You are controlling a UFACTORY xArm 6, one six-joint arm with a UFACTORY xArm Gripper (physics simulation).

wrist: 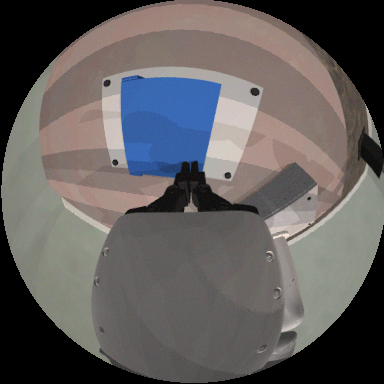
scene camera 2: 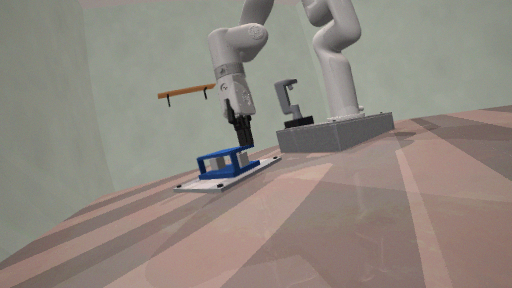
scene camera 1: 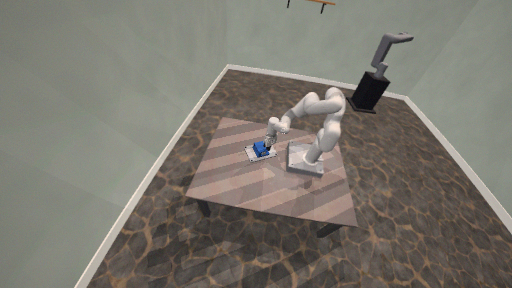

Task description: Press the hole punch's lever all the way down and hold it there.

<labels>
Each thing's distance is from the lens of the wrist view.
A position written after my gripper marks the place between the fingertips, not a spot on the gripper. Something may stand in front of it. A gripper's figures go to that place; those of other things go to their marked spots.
my gripper (wrist: 191,171): 0.14 m
blue lever (wrist: 165,121): 0.12 m
white plate (wrist: 238,100): 0.18 m
The marked spots on the white plate and the blue lever are 0.11 m apart.
</labels>
